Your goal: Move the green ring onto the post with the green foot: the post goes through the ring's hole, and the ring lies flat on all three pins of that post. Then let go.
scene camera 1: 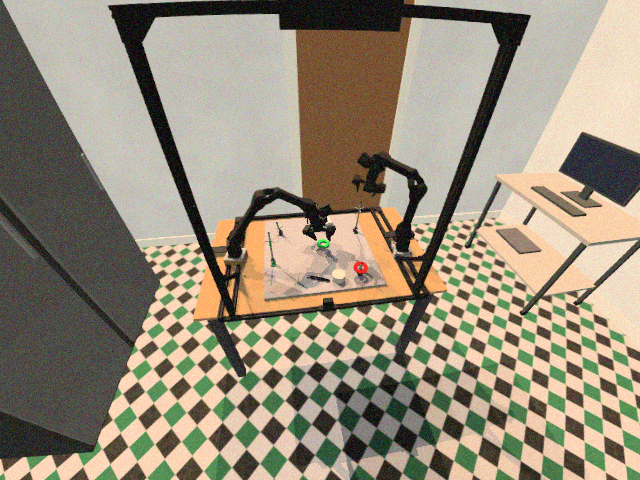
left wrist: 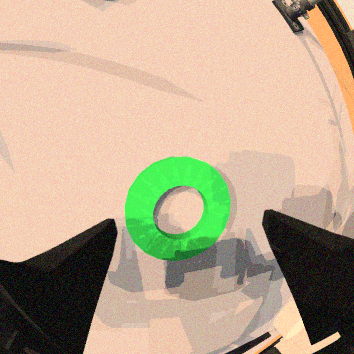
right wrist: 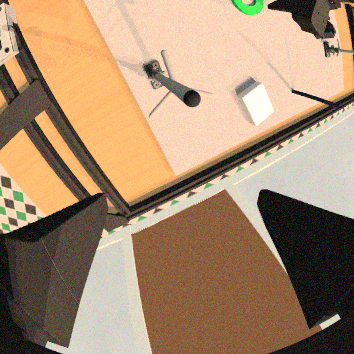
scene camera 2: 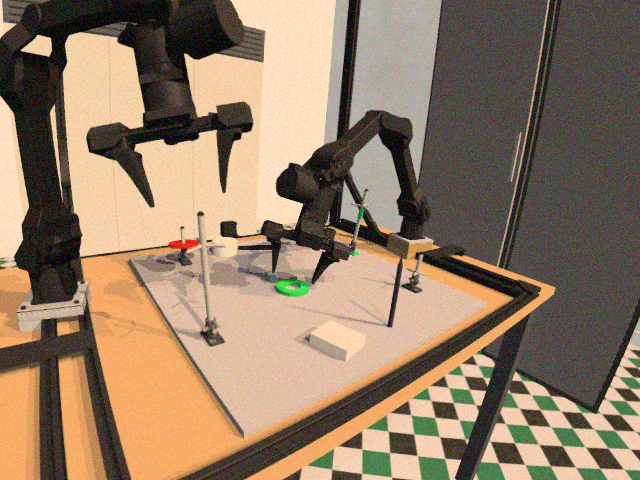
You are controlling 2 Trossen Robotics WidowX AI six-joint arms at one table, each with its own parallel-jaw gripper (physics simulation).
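Places are measured from the left arm's base along level axes (x ahead, y left, z up), in millimetres.
Pixels of known places: left gripper, between the fingertips: (scene camera 1: pixel 323 240) (left wrist: pixel 190 223) (scene camera 2: pixel 292 278); right gripper, between the fingertips: (scene camera 1: pixel 364 194) (right wrist: pixel 184 199) (scene camera 2: pixel 188 200); left arm's base, origin of its link: (scene camera 1: pixel 235 253) (scene camera 2: pixel 411 236); right arm's base, origin of its link: (scene camera 1: pixel 402 248) (scene camera 2: pixel 55 294).
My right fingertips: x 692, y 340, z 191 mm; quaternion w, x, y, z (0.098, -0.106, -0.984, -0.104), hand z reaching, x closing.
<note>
For each thing: its top centre in the pictures, then the offset to it from my right fingertips. "spot": a spot on its surface instead. Level surfaces: height alone.
- green ring, centre of its top: (left wrist: pixel 181 213) (scene camera 2: pixel 292 285) (scene camera 1: pixel 323 243) dx -228, dy -184, dz -226 mm
- grey mat, height of its surface: dz -234 mm
- post with the green foot, a spot on its surface: (scene camera 2: pixel 356 231) spot: dx -485, dy -344, dz -165 mm
- red ring, centre of its top: (scene camera 2: pixel 183 240) (scene camera 1: pixel 360 266) dx -28, dy -402, dz -179 mm
- tall grey post, a spot on its surface: (scene camera 2: pixel 206 284) spot: dx -26, dy -43, dz -134 mm
- white block, centre of its top: (scene camera 2: pixel 338 334) (right wrist: pixel 259 104) dx -216, dy +30, dz -214 mm
- dark rod, centre of its top: (scene camera 2: pixel 402 254) dx -337, dy +15, dz -94 mm
- short post, a spot on its surface: (scene camera 2: pixel 418 268) spot: dx -499, dy -98, dz -182 mm
The green ring (scene camera 1: pixel 323 246) (scene camera 2: pixel 292 293) (left wrist: pixel 142 210) (right wrist: pixel 248 10) lies flat on the grey mat (scene camera 2: pixel 248 372). My left gripper (scene camera 1: pixel 323 238) (scene camera 2: pixel 293 277) (left wrist: pixel 190 223) is open and points down over the ring; in the left wrist view the ring shows between its spread fingers, touching neither. The post with the green foot (scene camera 1: pixel 270 251) (scene camera 2: pixel 356 231) stands upright at the mat's left in scene camera 1, at the back right in scene camera 2. Its pins are too small to make out clearly. My right gripper (scene camera 1: pixel 366 192) (scene camera 2: pixel 188 198) (right wrist: pixel 184 199) is open and empty, high above the table.
A red ring (scene camera 1: pixel 360 273) (scene camera 2: pixel 175 243) sits on a short post. Near it is a white round block (scene camera 1: pixel 338 275) (scene camera 2: pixel 224 246). A tall grey post (scene camera 2: pixel 206 284), a white block (scene camera 2: pixel 338 338) (right wrist: pixel 256 105), a dark rod (scene camera 2: pixel 395 294) and another short post (scene camera 2: pixel 418 268) stand on the mat.
</note>
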